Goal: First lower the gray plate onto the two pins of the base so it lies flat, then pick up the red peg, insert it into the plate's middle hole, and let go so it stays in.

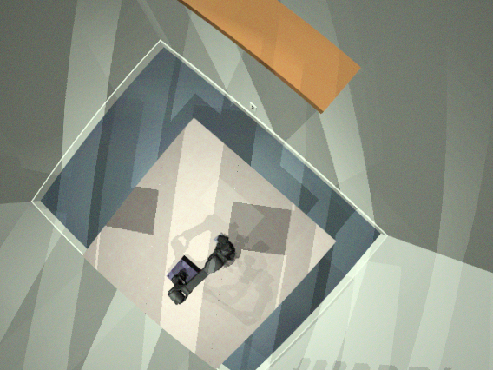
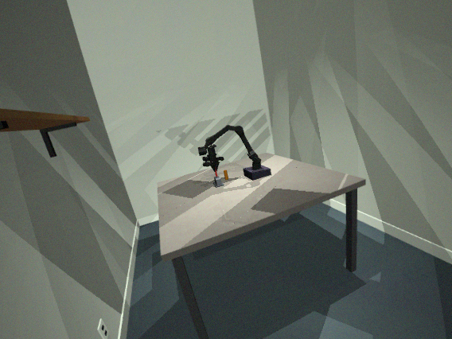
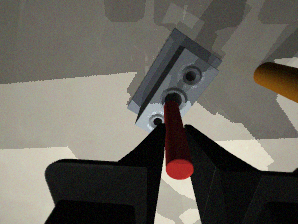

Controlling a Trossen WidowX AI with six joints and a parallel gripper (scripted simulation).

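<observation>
Now: the red peg right at my gripper tip. The rest, counted from my gripper tip: gray plate (7 cm below); orange object (11 cm behind, 6 cm to the right, 8 cm below).
</observation>
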